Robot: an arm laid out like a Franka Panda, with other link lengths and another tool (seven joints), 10 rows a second.
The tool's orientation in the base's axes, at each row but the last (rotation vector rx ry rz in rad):
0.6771 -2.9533 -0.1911
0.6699 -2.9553 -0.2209
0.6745 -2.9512 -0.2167
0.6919 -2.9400 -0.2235
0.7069 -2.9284 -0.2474
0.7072 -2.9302 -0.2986
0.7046 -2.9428 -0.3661
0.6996 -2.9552 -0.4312
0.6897 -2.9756 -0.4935
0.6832 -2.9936 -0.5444
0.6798 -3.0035 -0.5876
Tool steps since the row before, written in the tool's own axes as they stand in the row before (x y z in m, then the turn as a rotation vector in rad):
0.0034 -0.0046 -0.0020 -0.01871 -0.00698 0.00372
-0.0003 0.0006 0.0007 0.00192 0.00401 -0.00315
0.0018 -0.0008 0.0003 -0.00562 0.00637 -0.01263
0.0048 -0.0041 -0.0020 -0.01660 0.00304 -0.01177
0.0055 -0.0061 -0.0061 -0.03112 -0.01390 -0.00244
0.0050 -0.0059 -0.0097 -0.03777 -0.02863 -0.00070
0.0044 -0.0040 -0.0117 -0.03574 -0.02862 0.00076
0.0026 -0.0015 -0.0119 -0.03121 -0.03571 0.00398
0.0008 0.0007 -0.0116 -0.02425 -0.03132 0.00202
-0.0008 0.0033 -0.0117 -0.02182 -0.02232 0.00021
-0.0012 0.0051 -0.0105 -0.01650 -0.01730 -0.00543
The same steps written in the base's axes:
-0.0008 -0.0058 0.0016 0.01924 0.00235 -0.00608
-0.0001 0.0007 -0.0006 -0.00299 0.00237 0.00389
-0.0013 -0.0015 -0.0003 0.00404 0.00669 0.01306
-0.0022 -0.0060 0.0016 0.01513 0.00879 0.01082
-0.0012 -0.0087 0.0053 0.03402 0.00184 -0.00258
-0.0003 -0.0090 0.0085 0.04611 -0.00765 -0.00788
-0.0005 -0.0079 0.0105 0.04409 -0.00827 -0.00922
-0.0001 -0.0055 0.0110 0.04264 -0.01556 -0.01431
0.0003 -0.0032 0.0112 0.03476 -0.01544 -0.01123
0.0005 -0.0007 0.0121 0.02900 -0.00948 -0.00661
-0.0001 0.0010 0.0117 0.02259 -0.00952 0.00005

